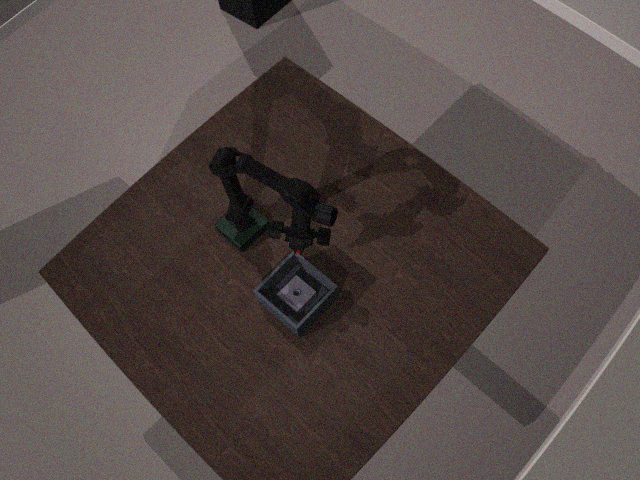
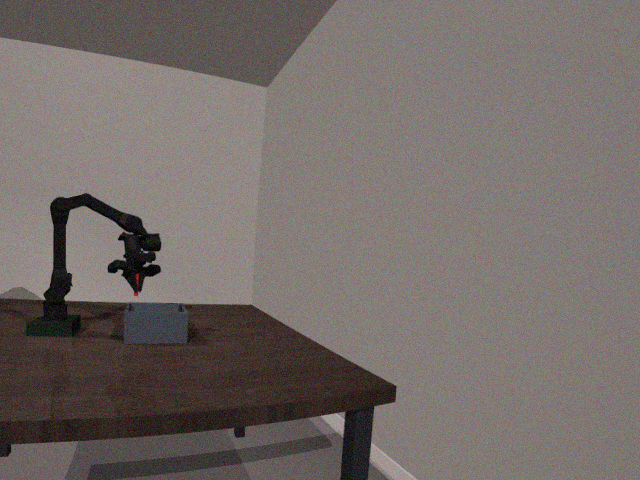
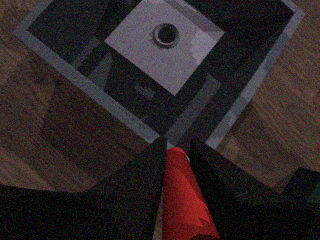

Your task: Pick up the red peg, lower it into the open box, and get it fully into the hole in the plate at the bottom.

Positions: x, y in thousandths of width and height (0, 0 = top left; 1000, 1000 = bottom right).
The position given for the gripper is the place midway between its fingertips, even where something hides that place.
gripper: image 1 466, 528; image 2 216, 607; image 3 558, 606
